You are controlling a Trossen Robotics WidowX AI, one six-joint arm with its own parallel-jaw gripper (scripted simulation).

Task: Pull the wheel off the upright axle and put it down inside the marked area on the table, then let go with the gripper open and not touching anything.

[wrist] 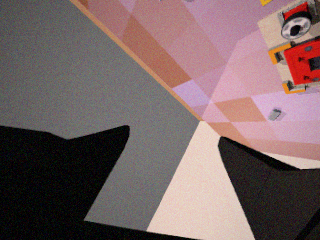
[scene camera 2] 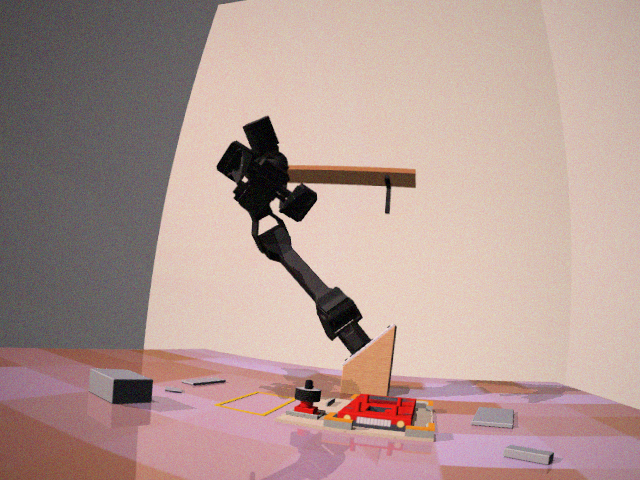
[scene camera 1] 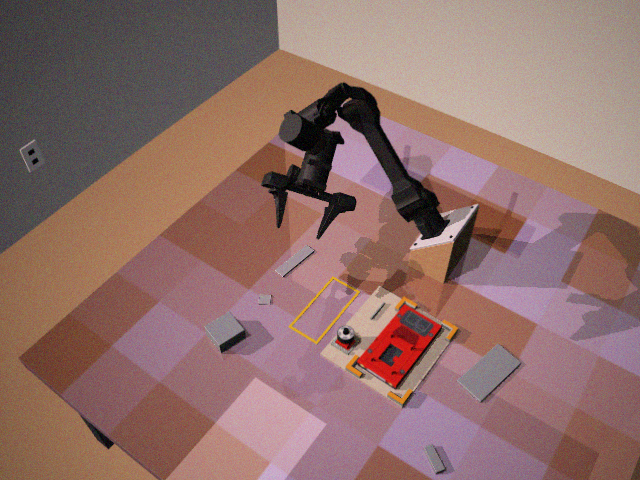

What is my gripper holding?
Nothing.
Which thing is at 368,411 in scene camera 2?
A red frame.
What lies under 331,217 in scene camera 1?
My gripper.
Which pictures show my gripper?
The wrist view, scene camera 2 and scene camera 1: all of them.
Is my gripper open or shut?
Open.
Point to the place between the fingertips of my gripper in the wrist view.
173,135
